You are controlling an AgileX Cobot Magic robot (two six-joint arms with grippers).
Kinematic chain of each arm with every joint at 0, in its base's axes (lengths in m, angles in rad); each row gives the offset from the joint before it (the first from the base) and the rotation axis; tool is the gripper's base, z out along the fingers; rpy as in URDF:
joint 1: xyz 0 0 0.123 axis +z
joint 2: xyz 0 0 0 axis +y
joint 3: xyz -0.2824 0 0.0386 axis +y
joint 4: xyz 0.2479 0 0.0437 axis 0.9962 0 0.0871
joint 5: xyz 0 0 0 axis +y
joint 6: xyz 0.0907 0 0.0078 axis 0.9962 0 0.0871
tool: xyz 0 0 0 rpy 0 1.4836 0
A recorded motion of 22 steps. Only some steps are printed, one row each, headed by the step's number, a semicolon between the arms.
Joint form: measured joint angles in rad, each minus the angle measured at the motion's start. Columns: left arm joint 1, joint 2, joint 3, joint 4, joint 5, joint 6; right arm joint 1, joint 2, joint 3, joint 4, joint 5, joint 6.
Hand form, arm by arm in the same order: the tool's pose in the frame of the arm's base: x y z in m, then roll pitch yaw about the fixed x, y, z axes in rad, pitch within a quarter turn. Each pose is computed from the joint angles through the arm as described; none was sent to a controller.
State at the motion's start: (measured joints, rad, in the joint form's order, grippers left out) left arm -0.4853 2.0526 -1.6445 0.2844 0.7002 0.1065; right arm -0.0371 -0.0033 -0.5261 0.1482 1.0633 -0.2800
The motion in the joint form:
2: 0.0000 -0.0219 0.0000 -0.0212 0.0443 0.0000; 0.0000 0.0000 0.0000 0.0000 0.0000 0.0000
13: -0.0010 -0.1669 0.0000 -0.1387 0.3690 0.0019; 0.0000 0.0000 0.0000 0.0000 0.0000 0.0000
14: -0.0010 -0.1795 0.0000 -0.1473 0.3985 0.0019; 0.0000 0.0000 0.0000 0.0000 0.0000 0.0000
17: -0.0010 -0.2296 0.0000 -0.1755 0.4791 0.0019; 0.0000 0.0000 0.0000 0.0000 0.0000 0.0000
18: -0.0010 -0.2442 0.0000 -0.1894 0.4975 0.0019; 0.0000 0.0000 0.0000 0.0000 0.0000 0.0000
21: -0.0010 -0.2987 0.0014 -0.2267 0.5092 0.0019; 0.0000 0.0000 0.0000 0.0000 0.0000 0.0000
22: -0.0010 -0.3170 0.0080 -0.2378 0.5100 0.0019; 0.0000 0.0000 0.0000 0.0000 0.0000 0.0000
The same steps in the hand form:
2: 0.4076 -0.1968 0.2293 2.8012 0.4666 2.3222; -0.0086 0.0121 0.2848 -2.8393 1.1104 -2.7008
13: 0.3647 -0.1797 0.2780 2.9517 0.3237 2.4681; -0.0086 0.0121 0.2848 -2.8393 1.1104 -2.7008
14: 0.3604 -0.1780 0.2821 2.9631 0.3088 2.4770; -0.0086 0.0121 0.2848 -2.8393 1.1104 -2.7008
17: 0.3459 -0.1725 0.2993 2.9959 0.2838 2.4997; -0.0086 0.0121 0.2848 -2.8393 1.1104 -2.7008
18: 0.3416 -0.1715 0.3043 3.0106 0.2822 2.5068; -0.0086 0.0121 0.2848 -2.8393 1.1104 -2.7008
21: 0.3300 -0.1689 0.3239 3.0431 0.3285 2.5193; -0.0086 0.0121 0.2848 -2.8393 1.1104 -2.7008
22: 0.3258 -0.1677 0.3287 3.0532 0.3408 2.5229; -0.0086 0.0121 0.2848 -2.8393 1.1104 -2.7008

